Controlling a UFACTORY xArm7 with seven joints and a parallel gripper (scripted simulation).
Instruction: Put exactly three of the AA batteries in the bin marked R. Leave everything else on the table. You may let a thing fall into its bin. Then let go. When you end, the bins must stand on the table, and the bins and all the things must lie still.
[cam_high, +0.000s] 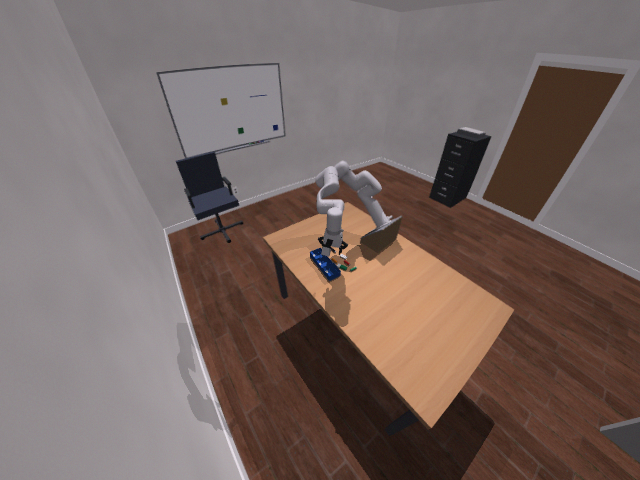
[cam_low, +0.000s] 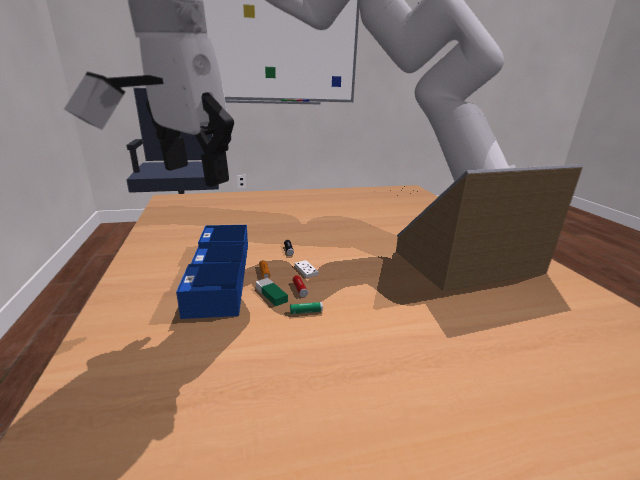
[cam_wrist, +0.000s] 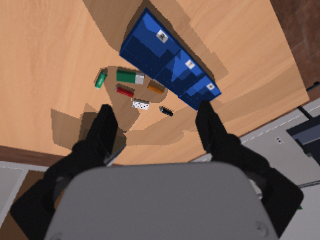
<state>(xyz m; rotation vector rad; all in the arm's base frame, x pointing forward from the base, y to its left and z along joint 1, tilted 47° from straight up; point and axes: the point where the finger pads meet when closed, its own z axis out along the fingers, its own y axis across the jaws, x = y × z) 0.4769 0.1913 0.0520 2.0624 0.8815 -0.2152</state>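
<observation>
My hand is 9 cm to the left of the bin and 19 cm above it. Round my hand: red battery (14 cm behind, 3 cm to the right, 21 cm below); then green-and-white block (9 cm behind, 2 cm to the right, 21 cm below); then orange battery (8 cm behind, 9 cm to the right, 21 cm below).
</observation>
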